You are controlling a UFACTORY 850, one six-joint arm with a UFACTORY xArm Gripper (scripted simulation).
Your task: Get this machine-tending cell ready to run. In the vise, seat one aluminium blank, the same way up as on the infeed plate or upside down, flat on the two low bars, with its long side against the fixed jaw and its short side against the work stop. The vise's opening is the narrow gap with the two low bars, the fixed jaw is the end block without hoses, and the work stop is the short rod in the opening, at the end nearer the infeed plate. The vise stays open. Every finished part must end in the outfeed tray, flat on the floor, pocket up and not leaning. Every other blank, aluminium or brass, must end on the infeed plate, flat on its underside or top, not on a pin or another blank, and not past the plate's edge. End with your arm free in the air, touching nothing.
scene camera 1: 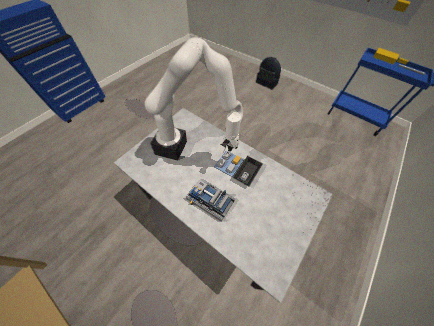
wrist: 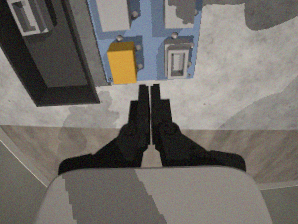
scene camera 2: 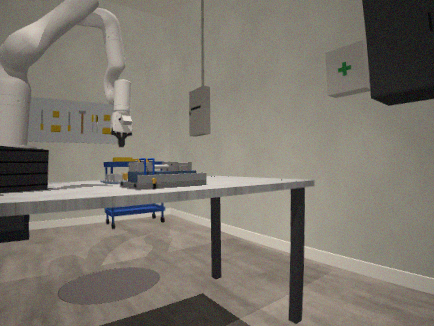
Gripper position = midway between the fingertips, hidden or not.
In view: the gripper [wrist: 150, 97] and a brass blank [wrist: 122, 59].
